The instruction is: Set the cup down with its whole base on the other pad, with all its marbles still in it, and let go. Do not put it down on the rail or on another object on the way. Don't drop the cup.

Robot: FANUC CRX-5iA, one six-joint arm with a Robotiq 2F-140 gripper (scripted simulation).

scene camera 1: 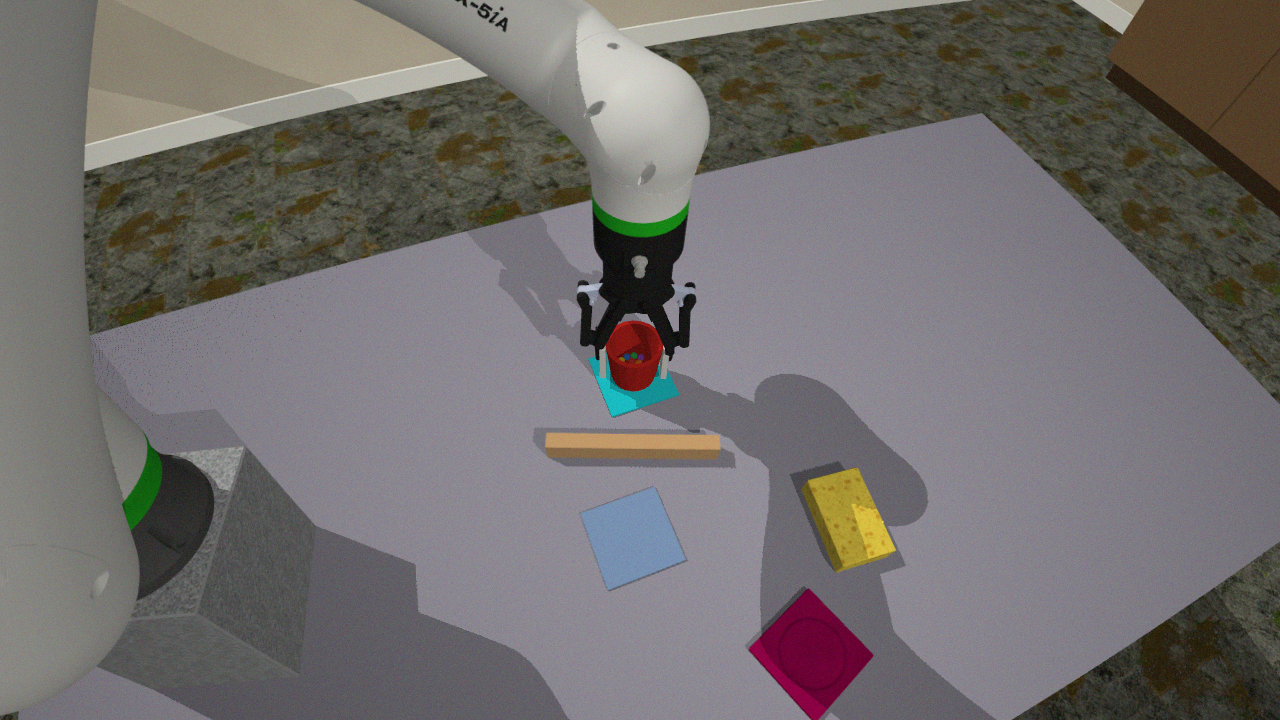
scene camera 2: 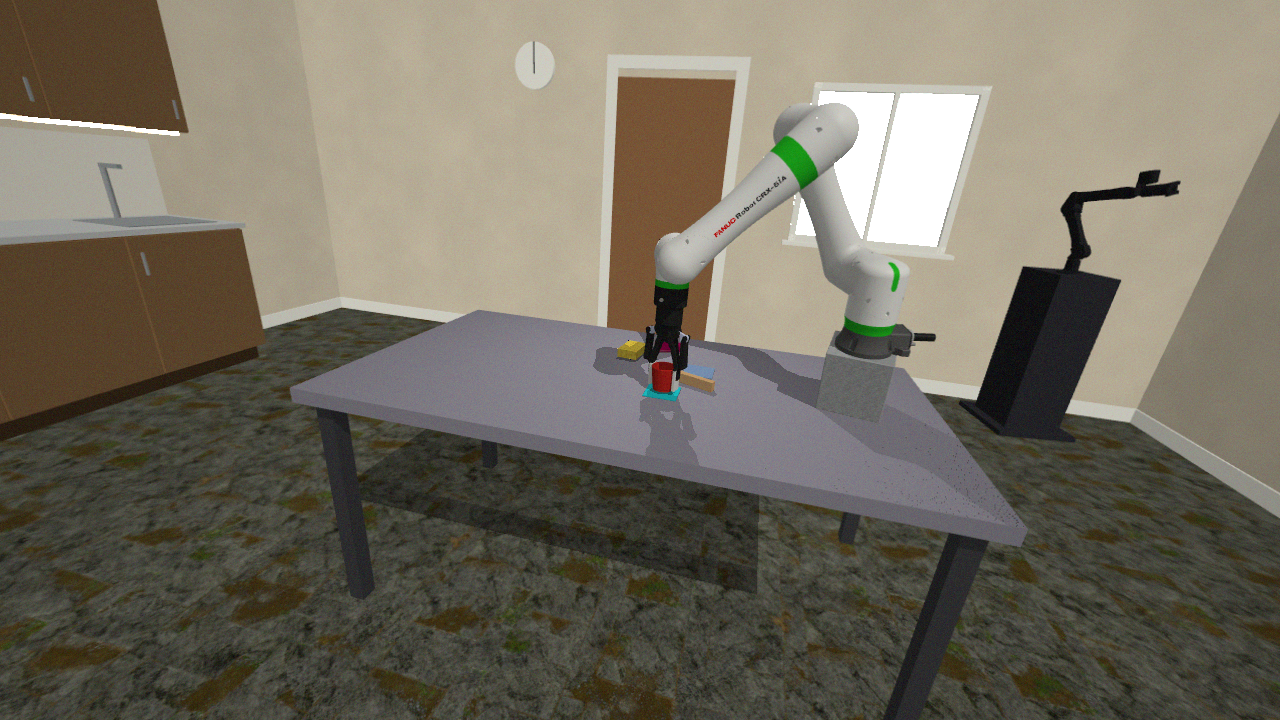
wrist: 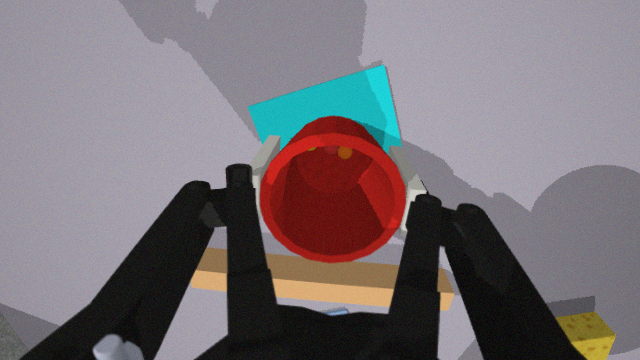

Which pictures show the gripper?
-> Scene camera 1, scene camera 2 and the wrist view: all of them.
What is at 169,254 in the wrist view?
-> The gripper.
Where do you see a cup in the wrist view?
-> At 324,208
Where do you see a wooden rail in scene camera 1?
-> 562,445
